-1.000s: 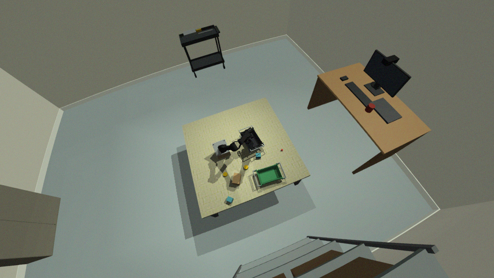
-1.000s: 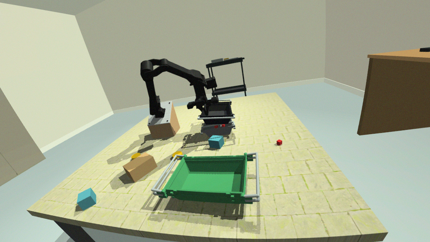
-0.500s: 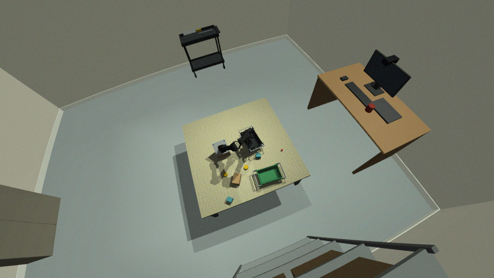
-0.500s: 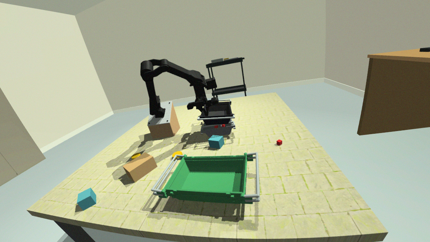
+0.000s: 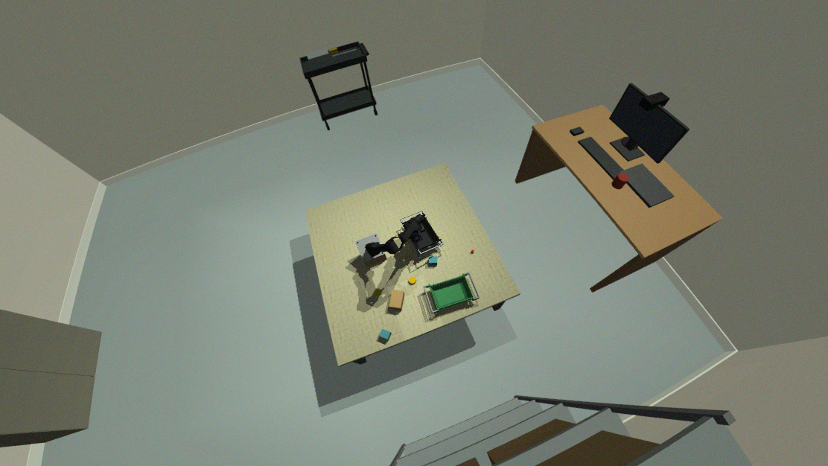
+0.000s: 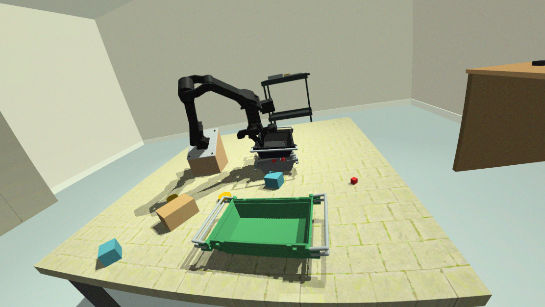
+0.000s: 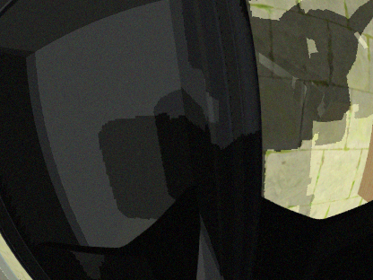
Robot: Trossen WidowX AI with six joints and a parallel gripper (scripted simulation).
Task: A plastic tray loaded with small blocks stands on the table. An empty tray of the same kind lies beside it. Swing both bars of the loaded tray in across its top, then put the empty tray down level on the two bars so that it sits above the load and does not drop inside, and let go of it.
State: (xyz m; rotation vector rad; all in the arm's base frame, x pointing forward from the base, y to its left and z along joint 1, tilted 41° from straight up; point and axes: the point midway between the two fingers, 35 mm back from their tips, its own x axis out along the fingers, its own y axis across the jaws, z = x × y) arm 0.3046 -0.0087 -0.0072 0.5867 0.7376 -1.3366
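The black tray is 70 mm ahead of my gripper tip, 10 mm to the left of it and 30 mm above it. The rest, counted from my gripper tip: tan box 250 mm behind, 380 mm to the right, 60 mm below.
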